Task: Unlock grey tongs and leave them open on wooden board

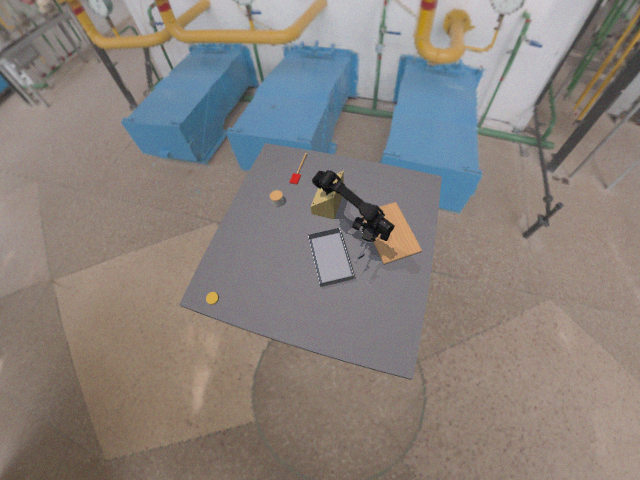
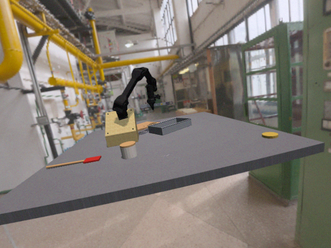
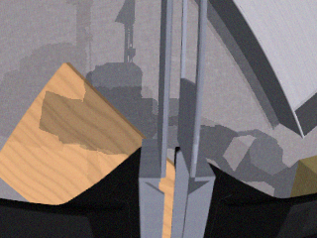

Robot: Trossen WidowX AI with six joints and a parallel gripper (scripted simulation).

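My gripper tip is 15 cm past the wooden board, 15 cm above it and 12 cm to the right of it. Also, from my gripper tip: roasting tin (20 cm to the right, 13 cm below, 8 cm ahead).
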